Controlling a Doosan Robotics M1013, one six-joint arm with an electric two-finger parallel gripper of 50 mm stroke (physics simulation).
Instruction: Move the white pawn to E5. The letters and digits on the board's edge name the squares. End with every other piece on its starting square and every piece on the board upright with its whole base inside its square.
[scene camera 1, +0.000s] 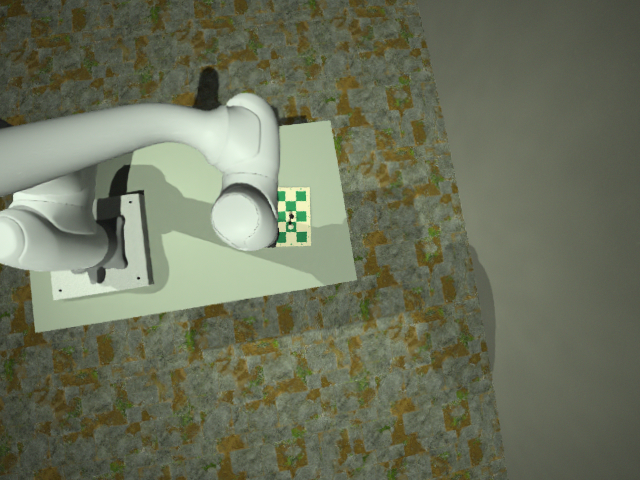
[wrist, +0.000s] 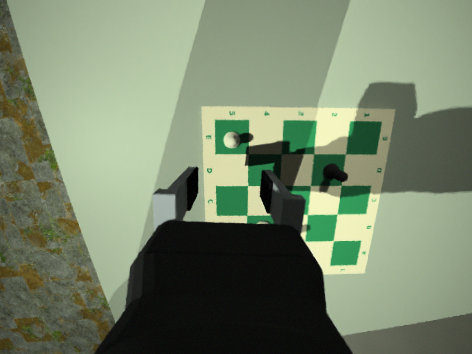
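Pixels of known places: gripper, fingertip midpoint: (wrist: 229, 181); arm's base, link origin: (scene camera 1: 99, 245).
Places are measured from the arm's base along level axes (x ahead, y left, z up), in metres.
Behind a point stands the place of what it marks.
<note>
The white pawn (wrist: 232, 140) {x 0.542, y -0.031, z 0.008 m} stands on green square E5 of the board (scene camera 1: 308, 206) {x 0.730, y 0.066, z -0.023 m} (wrist: 387, 120) {x 0.536, y 0.149, z -0.023 m}, its visible part inside the square. It looks upright; its base is hard to make out. A black piece (wrist: 332, 172) {x 0.589, y 0.079, z -0.011 m} stands on D2. The top of a pale piece (wrist: 263, 223) {x 0.648, y -0.001, z -0.019 m} shows at B4, mostly hidden by the gripper body. My gripper (wrist: 229, 181) {x 0.571, y -0.036, z 0.053 m} is open and empty, above the C5–D5 side of the board, apart from the pawn. In the scene view the arm hides the gripper and the board's left part.
In the scene view a dark piece (scene camera 1: 291, 216) {x 0.665, y 0.030, z 0.006 m} shows on the board's visible part; its square is unclear. The board lies on a pale green mat (scene camera 1: 201, 273) {x 0.323, y -0.136, z -0.029 m}. The white arm (scene camera 1: 129, 129) {x 0.486, y 0.074, z 0.518 m} reaches over it from the left, above a base plate (scene camera 1: 139, 237) {x 0.136, y 0.012, z 0.000 m}. Shadows cross the board.
</note>
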